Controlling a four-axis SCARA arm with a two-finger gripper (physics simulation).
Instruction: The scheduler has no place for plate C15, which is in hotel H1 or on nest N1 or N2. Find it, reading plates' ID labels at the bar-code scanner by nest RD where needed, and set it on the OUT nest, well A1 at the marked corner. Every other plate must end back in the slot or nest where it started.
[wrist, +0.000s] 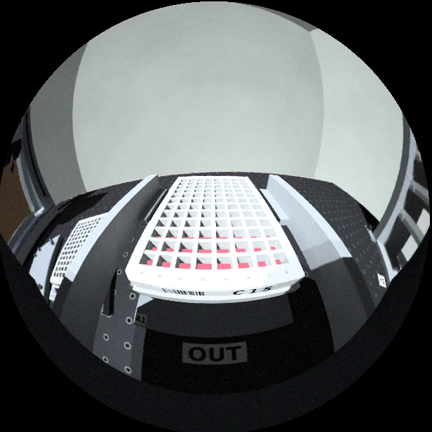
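A white plate (83, 228) and a white plate (213, 239) are visible to me. I also see an OUT nest (192, 319) and an OUT label (235, 352).
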